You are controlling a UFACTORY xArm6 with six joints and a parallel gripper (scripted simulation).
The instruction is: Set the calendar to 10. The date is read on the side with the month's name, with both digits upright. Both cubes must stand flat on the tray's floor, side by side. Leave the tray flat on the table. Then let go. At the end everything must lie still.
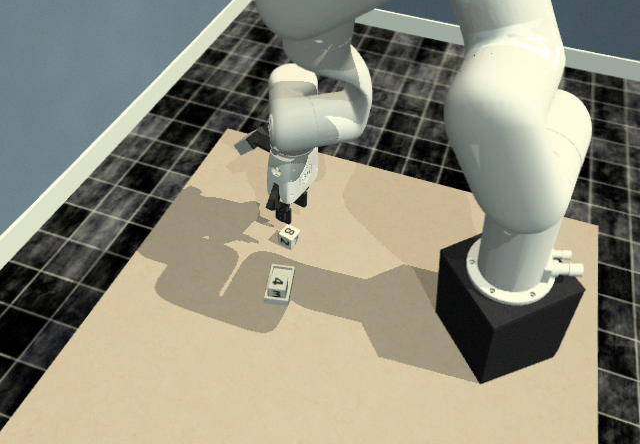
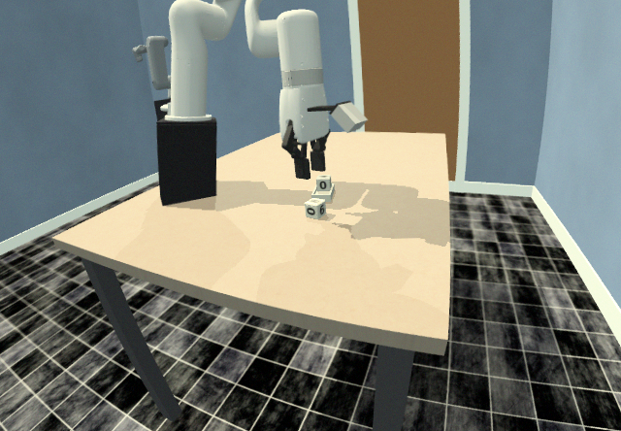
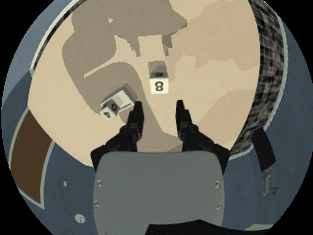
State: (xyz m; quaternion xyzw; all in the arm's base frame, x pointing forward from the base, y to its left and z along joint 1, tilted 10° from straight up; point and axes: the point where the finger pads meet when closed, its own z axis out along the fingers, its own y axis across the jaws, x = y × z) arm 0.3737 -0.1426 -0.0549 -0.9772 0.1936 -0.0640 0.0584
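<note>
My hand is 9 cm above the white cube. The rest, counted from my hand: tray (11 cm to the left, 10 cm below).
</note>
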